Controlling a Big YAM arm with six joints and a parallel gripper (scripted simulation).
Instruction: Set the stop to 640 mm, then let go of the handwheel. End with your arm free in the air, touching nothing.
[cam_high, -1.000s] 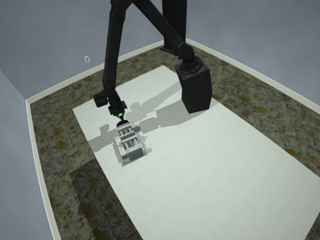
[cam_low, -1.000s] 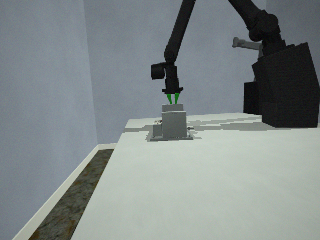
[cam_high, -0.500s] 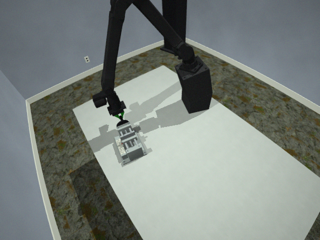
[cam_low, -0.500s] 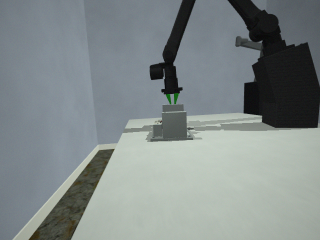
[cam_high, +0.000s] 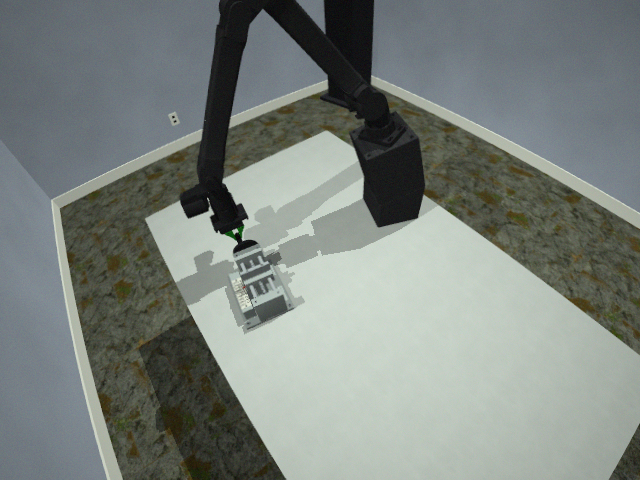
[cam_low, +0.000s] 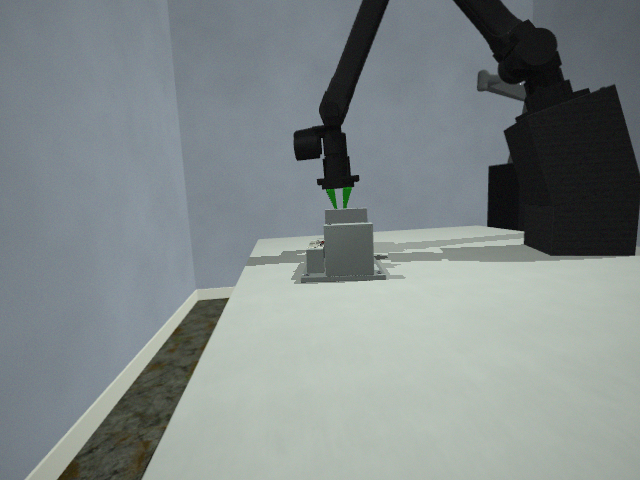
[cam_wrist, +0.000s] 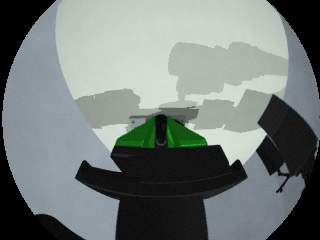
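Right now the handwheel is 30 mm to the left of my hand, 10 mm below it and 10 mm ahead of it.
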